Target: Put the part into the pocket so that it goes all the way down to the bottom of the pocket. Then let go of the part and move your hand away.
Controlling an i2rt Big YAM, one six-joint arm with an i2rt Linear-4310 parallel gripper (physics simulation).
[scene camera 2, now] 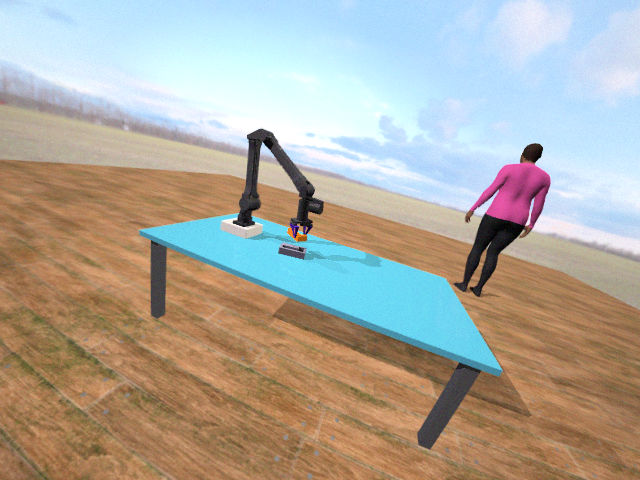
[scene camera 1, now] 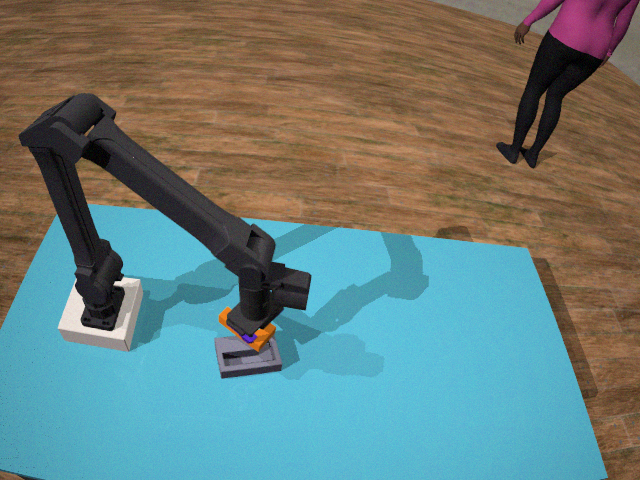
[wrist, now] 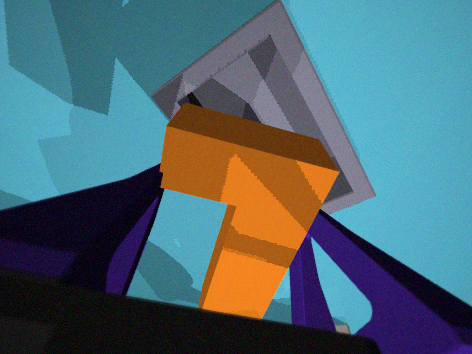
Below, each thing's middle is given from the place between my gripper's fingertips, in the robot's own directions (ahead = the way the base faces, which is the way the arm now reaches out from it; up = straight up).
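Labels:
The grey pocket block (scene camera 1: 236, 358) is 80 mm below my hand, and it's also 10 mm to the right of my hand and 20 mm behind it. Then there's the orange L-shaped part (wrist: 274, 181), which is 10 mm above my hand and 20 mm behind it.

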